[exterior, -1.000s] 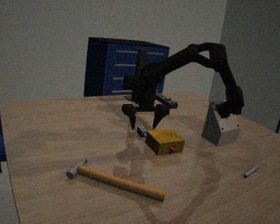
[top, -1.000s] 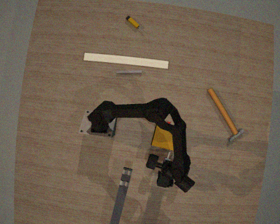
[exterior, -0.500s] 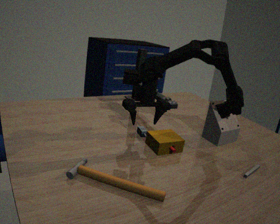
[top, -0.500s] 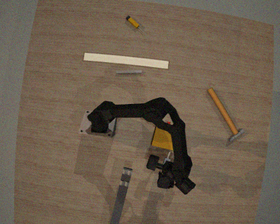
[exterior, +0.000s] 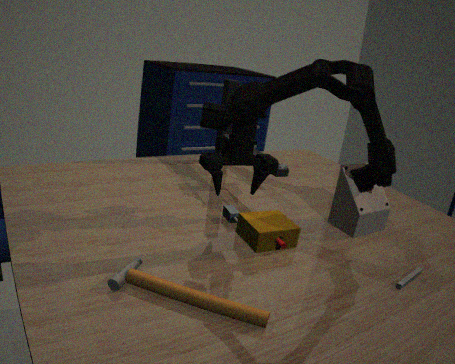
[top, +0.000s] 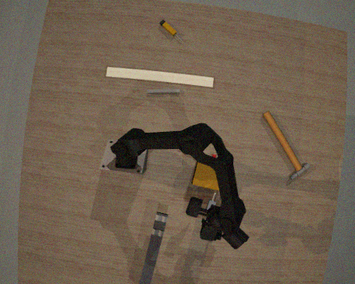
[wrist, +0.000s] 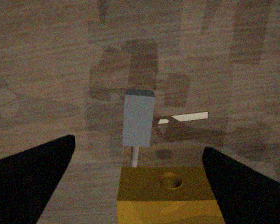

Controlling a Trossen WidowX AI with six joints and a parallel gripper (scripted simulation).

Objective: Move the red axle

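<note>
The grey block lies 5 cm below my gripper tip, 2 cm to the left of it and 1 cm ahead of it. From my gripper tip the other things lie so: yellow beam: 12 cm to the left, 4 cm below, 1 cm behind; then grey bar: 42 cm to the left, 20 cm behind, 6 cm below; then yellow screwdriver: 66 cm to the left, 20 cm behind, 6 cm below.
</note>
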